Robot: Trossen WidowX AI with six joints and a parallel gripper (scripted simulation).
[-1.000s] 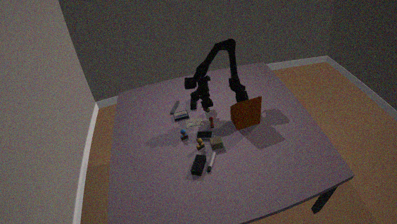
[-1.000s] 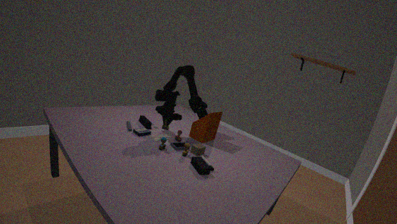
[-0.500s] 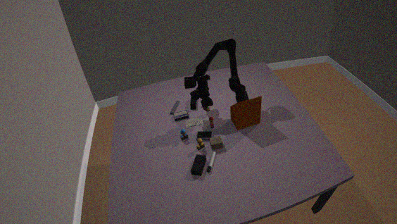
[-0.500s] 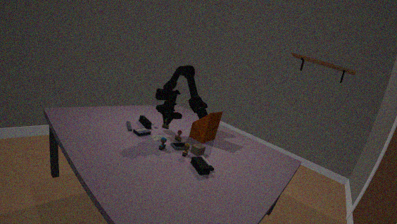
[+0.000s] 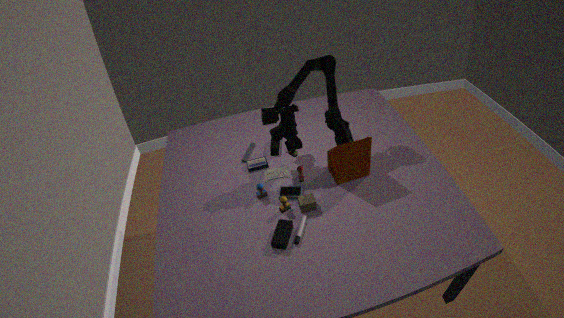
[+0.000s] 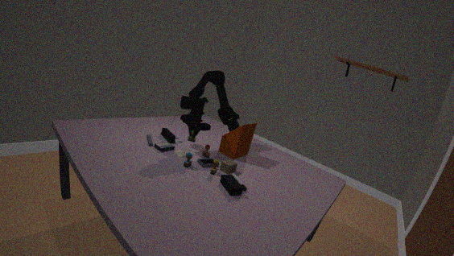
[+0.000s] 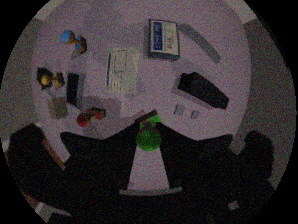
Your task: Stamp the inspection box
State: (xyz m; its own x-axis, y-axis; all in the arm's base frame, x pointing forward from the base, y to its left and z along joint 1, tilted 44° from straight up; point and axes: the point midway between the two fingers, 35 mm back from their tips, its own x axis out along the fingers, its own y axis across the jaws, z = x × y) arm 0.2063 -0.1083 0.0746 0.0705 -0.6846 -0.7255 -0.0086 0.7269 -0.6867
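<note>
The dark ink pad lies 5 cm ahead of my gripper tip, 20 cm to the left of it and 5 cm below it. The rest, counted from my gripper tip: red-knobbed stamp 1 cm behind, 12 cm to the left, 4 cm below; pale card 9 cm ahead, 6 cm to the left, 6 cm below; green-knobbed stamp right at my gripper tip.
</note>
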